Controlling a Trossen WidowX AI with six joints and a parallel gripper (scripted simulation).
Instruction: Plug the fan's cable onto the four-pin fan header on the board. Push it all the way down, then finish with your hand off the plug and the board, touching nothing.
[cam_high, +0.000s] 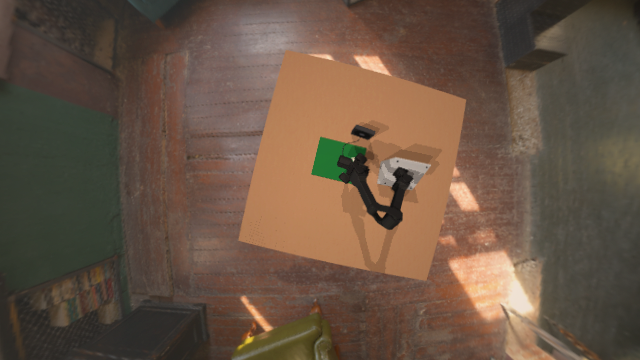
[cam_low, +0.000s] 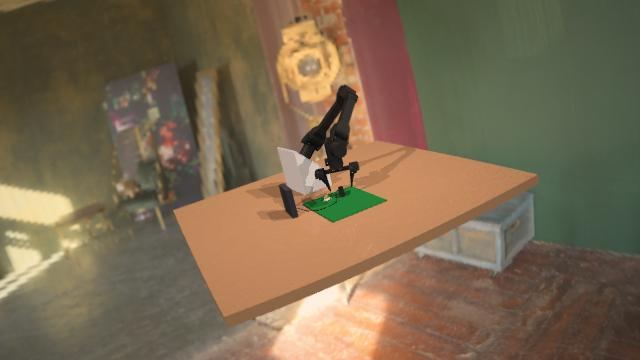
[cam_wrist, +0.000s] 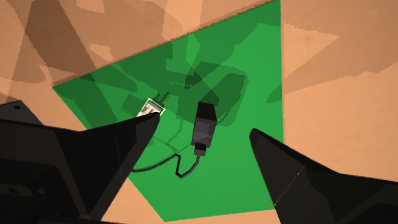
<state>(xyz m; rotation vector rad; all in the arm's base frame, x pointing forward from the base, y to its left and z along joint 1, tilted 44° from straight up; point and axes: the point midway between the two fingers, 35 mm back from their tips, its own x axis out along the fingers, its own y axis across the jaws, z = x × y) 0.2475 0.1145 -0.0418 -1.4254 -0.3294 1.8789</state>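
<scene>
Right now the black fan plug is 10 mm below my gripper tip. Round my gripper tip: black fan (220 mm to the right, 30 mm above); green board (80 mm ahead, 30 mm to the right, 50 mm below).
</scene>
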